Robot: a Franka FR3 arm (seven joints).
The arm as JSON. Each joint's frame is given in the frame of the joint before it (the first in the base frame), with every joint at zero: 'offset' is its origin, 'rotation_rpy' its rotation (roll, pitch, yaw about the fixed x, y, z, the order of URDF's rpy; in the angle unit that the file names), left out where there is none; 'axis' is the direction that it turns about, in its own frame. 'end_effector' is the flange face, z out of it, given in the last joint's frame.
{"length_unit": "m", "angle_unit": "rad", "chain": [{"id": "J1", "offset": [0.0, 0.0, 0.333], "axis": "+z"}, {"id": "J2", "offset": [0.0, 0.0, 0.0], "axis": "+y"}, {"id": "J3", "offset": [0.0, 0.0, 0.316], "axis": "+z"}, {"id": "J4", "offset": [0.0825, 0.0, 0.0], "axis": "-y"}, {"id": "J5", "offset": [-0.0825, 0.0, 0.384], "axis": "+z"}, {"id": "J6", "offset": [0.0, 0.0, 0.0], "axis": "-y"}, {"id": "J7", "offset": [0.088, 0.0, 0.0], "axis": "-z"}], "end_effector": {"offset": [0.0, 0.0, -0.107], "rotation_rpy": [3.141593, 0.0, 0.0]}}
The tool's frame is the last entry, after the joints.
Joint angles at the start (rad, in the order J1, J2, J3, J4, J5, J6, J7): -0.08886 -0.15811 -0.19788 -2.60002 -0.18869 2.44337 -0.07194
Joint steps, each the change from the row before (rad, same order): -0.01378 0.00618 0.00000 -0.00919 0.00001 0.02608 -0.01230; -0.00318 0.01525 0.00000 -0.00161 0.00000 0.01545 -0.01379; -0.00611 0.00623 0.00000 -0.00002 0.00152 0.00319 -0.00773; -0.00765 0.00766 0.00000 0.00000 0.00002 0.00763 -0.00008; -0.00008 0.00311 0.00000 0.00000 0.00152 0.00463 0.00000; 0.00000 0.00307 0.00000 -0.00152 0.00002 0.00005 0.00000
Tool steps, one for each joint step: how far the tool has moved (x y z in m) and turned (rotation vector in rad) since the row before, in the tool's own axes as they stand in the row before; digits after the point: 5 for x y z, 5 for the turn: -0.00173 0.00459 0.00441 0.00028 0.00973 -0.00021; 0.00034 0.00067 0.00579 -0.00036 -0.00163 -0.01217; -0.00051 0.00233 0.00258 0.00098 -0.00349 -0.00100; -0.00027 0.00296 0.00284 -0.00028 -0.00070 0.00688; 0.00037 -0.00003 0.00091 0.00060 0.00160 0.00102; -0.00064 -0.00032 0.00186 0.00056 -0.00446 -0.00042
